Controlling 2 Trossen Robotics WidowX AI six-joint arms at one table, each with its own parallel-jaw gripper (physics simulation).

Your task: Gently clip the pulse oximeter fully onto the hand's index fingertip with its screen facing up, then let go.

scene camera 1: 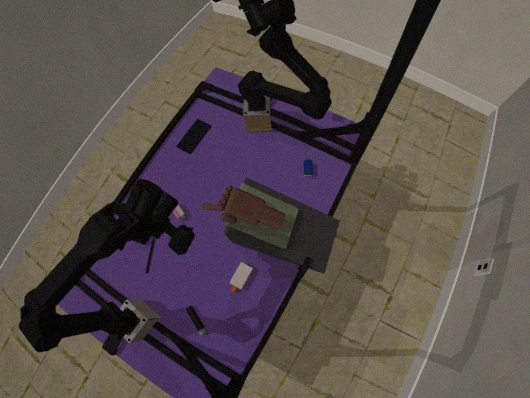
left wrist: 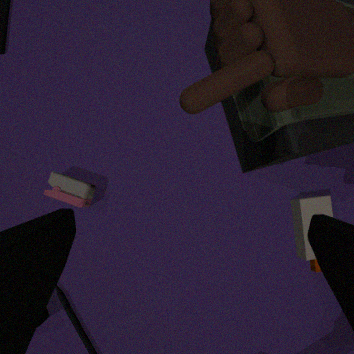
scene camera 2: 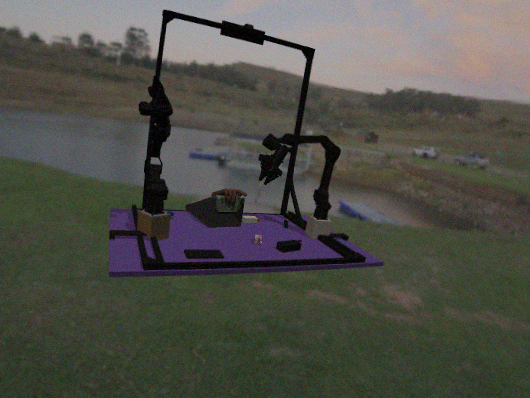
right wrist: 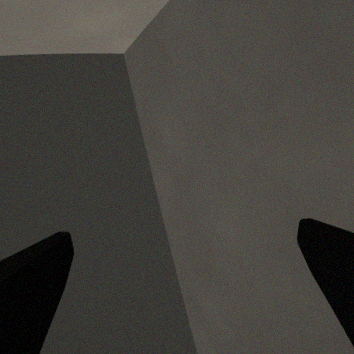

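Seen in the pictures: left gripper, fingertip midpoint: (scene camera 1: pixel 179 219) (left wrist: pixel 194 223) (scene camera 2: pixel 261 182); right gripper, fingertip midpoint: (scene camera 2: pixel 157 81) (right wrist: pixel 186 236); left arm's base at its link origin: (scene camera 1: pixel 127 321) (scene camera 2: pixel 320 217); right arm's base at its link origin: (scene camera 1: pixel 256 103) (scene camera 2: pixel 154 211).
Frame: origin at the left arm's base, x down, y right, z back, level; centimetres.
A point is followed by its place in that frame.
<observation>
The pulse oximeter (scene camera 1: pixel 179 212) @[y -12.7, x 7.4, z -38.0 cm] (scene camera 2: pixel 258 239) @[y -16.3, x 8.0, z -38.6 cm] (left wrist: pixel 72 187) @[y -13.1, x 7.4, z -38.2 cm], a small clip with a white half and a pink half, seems to lie on its side on the purple table; its screen is not visible. The brown hand (scene camera 1: pixel 245 206) @[y 10.1, x -8.4, z -50.7 cm] (scene camera 2: pixel 229 193) @[y 2.5, x -8.3, z -51.0 cm] (left wrist: pixel 310 37) @[y 8.8, x -9.1, z -48.8 cm] rests on a sloped support, and its index finger (scene camera 1: pixel 212 206) (left wrist: pixel 225 82) sticks out past the edge with a bare tip. My left gripper (scene camera 1: pixel 173 222) @[y 0.0, x -15.9, z -36.1 cm] (left wrist: pixel 194 223) @[y 0.0, x -15.9, z -36.1 cm] is open and empty, high above the table; the oximeter appears beyond its left-hand finger in the left wrist view. My right gripper (right wrist: pixel 186 236) @[y -20.0, x -54.3, z -90.2 cm] is open and empty, facing the walls.
The dark sloped support (scene camera 1: pixel 318 239) @[y 32.5, x 5.9, z -58.2 cm] (left wrist: pixel 275 155) @[y 8.7, x -2.1, z -41.3 cm] carries a green pad. A white box (scene camera 1: pixel 242 275) @[y 19.0, x 7.7, z -34.2 cm] (left wrist: pixel 317 225) with an orange part, a black cylinder (scene camera 1: pixel 195 319) @[y 15.3, x 8.0, z -13.1 cm], a thin black pen (scene camera 1: pixel 150 256) @[y -12.0, x 9.8, z -18.9 cm], a blue object (scene camera 1: pixel 308 167) @[y 15.1, x 7.3, z -78.6 cm] and a black slab (scene camera 1: pixel 194 136) @[y -30.6, x 9.7, z -65.5 cm] lie around the table.
</observation>
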